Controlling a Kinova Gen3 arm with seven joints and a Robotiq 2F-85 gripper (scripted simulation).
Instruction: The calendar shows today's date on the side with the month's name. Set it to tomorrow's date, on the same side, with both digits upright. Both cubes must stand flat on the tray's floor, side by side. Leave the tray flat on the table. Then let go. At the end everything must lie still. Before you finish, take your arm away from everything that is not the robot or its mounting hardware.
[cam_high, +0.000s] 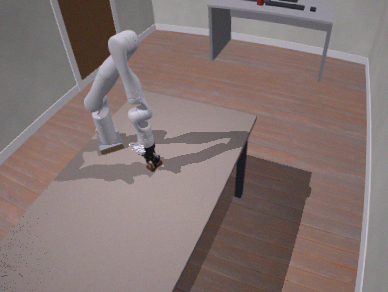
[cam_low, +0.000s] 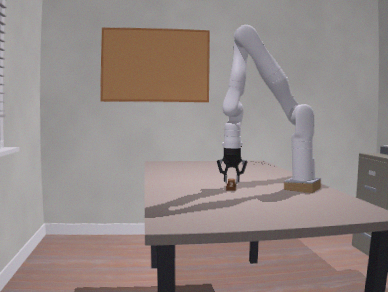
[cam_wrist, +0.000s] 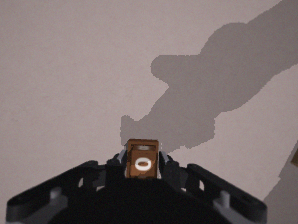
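The brown number cube is 1 cm below my hand. Also, from my hand: brown calendar tray: 1 cm ahead, 2 cm to the left, 3 cm below; then digit cube: 2 cm ahead, 3 cm to the left, 1 cm below.
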